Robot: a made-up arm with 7 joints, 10 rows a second.
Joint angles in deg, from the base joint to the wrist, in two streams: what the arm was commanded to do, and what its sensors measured. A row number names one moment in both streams.
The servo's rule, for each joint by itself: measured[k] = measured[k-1] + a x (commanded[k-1-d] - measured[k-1]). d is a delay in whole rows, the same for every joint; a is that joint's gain. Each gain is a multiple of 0.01, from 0.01 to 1. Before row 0 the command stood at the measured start. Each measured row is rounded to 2 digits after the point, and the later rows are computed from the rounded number. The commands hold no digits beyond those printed.
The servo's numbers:
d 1
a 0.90 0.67 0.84 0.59 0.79 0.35 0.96
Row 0, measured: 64.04, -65.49, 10.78, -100.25, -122.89, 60.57, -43.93
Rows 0 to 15, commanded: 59.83, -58.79, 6.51, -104.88, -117.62, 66.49, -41.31; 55.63, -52.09, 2.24, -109.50, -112.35, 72.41, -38.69; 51.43, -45.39, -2.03, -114.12, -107.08, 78.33, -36.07; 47.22, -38.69, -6.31, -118.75, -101.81, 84.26, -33.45; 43.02, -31.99, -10.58, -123.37, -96.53, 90.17, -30.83; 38.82, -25.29, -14.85, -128.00, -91.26, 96.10, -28.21; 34.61, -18.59, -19.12, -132.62, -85.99, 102.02, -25.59; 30.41, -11.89, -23.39, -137.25, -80.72, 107.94, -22.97; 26.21, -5.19, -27.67, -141.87, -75.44, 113.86, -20.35; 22.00, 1.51, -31.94, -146.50, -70.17, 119.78, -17.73; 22.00, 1.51, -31.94, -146.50, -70.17, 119.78, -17.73; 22.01, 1.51, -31.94, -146.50, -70.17, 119.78, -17.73; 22.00, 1.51, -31.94, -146.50, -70.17, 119.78, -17.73; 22.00, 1.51, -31.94, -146.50, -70.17, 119.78, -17.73; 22.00, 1.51, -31.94, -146.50, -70.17, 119.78, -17.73; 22.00, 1.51, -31.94, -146.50, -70.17, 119.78, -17.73
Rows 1 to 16, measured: 64.04, -65.49, 10.78, -100.25, -122.89, 60.57, -43.93; 60.25, -61.00, 7.19, -102.98, -118.73, 62.64, -41.41; 56.09, -55.03, 3.03, -106.83, -113.69, 66.06, -38.80; 51.90, -48.57, -1.22, -111.13, -108.47, 70.35, -36.18; 47.69, -41.95, -5.50, -115.63, -103.21, 75.22, -33.56; 43.49, -35.28, -9.77, -120.20, -97.93, 80.45, -30.94; 39.29, -28.59, -14.04, -124.80, -92.66, 85.93, -28.32; 35.08, -21.89, -18.31, -129.41, -87.39, 91.56, -25.70; 30.88, -15.19, -22.58, -134.04, -82.12, 97.29, -23.08; 26.68, -8.49, -26.86, -138.66, -76.84, 103.09, -20.46; 22.47, -1.79, -31.13, -143.29, -71.57, 108.93, -17.84; 22.05, 0.42, -31.81, -145.18, -70.46, 112.73, -17.73; 22.01, 1.15, -31.92, -145.96, -70.23, 115.20, -17.73; 22.00, 1.39, -31.94, -146.28, -70.18, 116.80, -17.73; 22.00, 1.47, -31.94, -146.41, -70.17, 117.84, -17.73; 22.00, 1.50, -31.94, -146.46, -70.17, 118.52, -17.73
